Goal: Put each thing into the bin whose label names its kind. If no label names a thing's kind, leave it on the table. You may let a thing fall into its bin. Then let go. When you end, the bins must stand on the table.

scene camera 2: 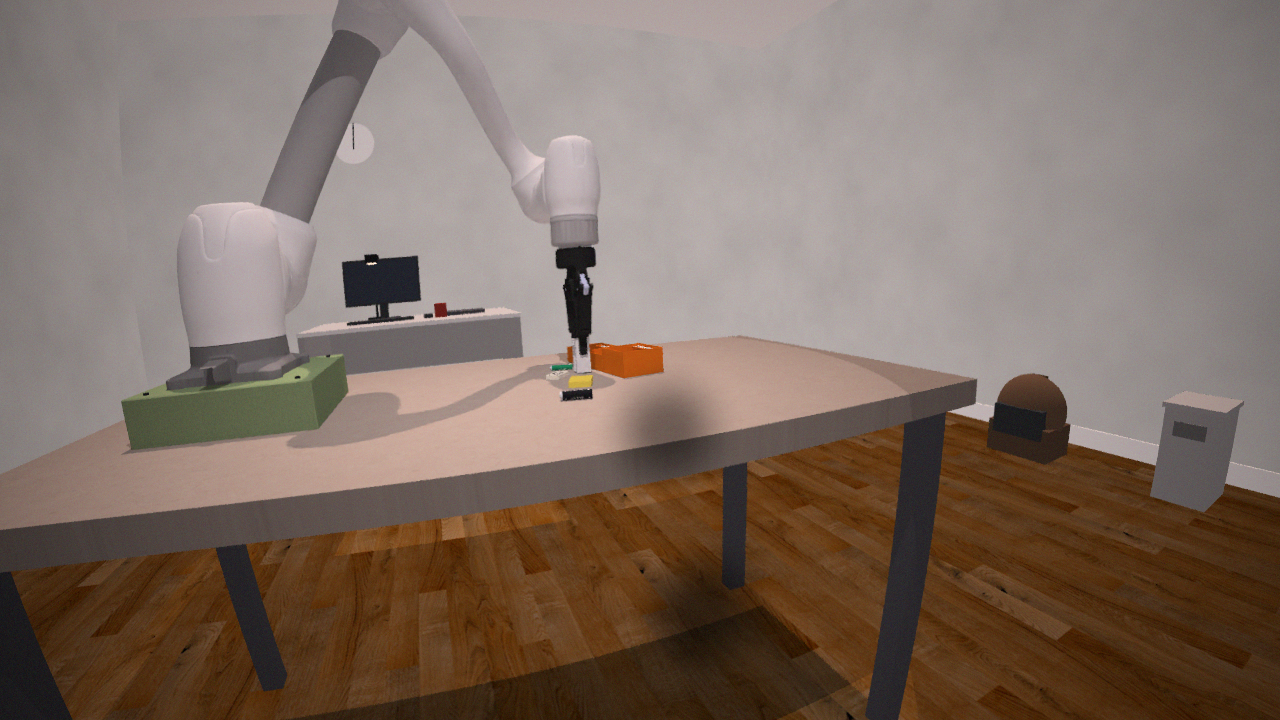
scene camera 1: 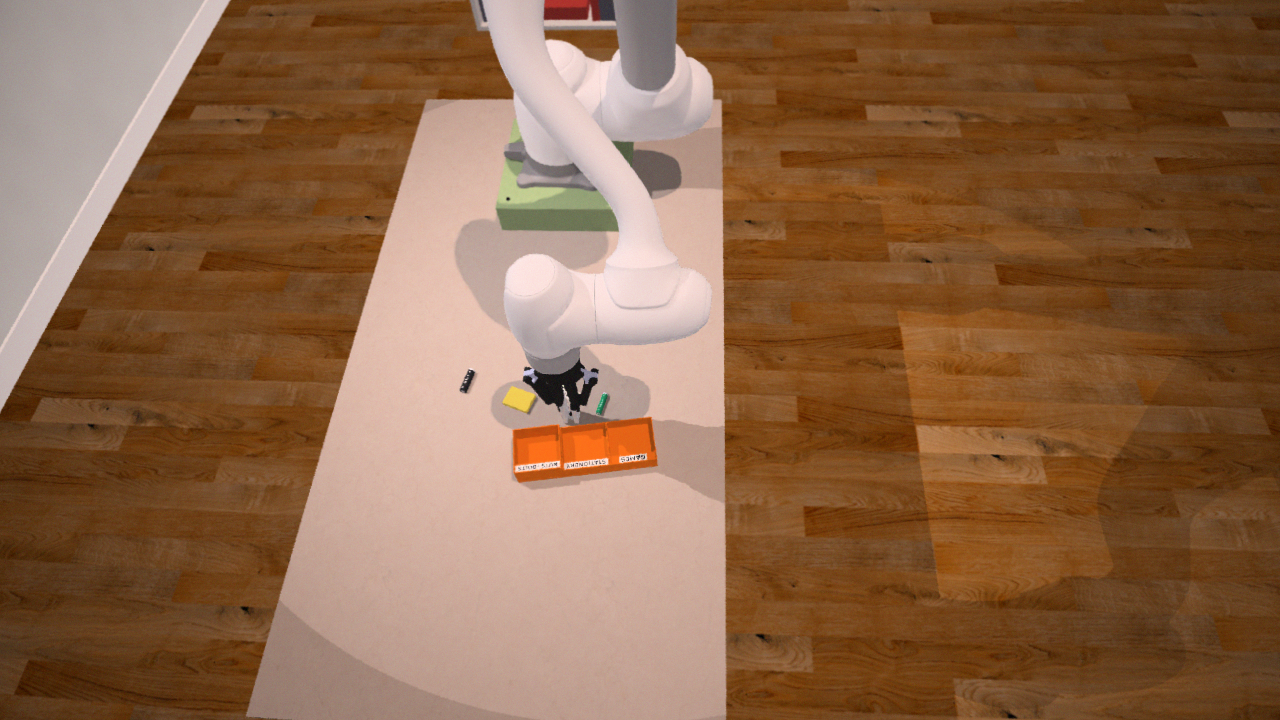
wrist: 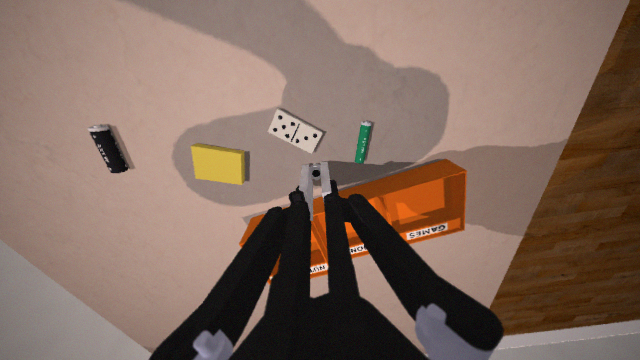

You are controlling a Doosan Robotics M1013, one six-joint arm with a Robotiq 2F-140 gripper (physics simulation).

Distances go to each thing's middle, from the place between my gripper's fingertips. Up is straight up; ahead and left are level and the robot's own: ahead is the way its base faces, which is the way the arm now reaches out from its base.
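Relative to the orange three-part bin point(scene camera 1: 546, 452), my gripper is 4 cm to the right of it, 7 cm short of it and 2 cm below it. Positions counted from my gripper: white domino point(wrist: 285, 126), 2 cm to the right and 5 cm behind; black battery point(wrist: 102, 136), 6 cm behind and 21 cm to the right; yellow block point(wrist: 213, 163), 3 cm behind and 11 cm to the right. Going by their middles, the black battery is the farthest from my gripper of the things named here.
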